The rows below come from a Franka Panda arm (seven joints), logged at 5 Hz.
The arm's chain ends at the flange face. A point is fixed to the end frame.
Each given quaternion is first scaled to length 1.
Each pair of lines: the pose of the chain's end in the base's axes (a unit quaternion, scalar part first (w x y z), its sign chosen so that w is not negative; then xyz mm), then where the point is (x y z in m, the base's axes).
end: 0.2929, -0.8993, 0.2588, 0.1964, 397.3, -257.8, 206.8
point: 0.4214 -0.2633 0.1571
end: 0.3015, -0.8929, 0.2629, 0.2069, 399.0, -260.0, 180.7
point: 0.4221 -0.2646 0.1304
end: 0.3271, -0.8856, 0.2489, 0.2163, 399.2, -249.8, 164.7
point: 0.4224 -0.2509 0.1143
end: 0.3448, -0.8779, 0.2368, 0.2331, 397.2, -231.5, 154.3
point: 0.4196 -0.2296 0.1036
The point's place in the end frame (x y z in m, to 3 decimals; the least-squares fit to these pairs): 0.046 0.011 0.029
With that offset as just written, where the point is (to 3 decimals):
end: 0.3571, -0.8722, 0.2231, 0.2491, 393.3, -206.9, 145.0
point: 0.415 -0.202 0.094
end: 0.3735, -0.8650, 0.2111, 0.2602, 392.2, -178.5, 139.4
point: 0.413 -0.171 0.089
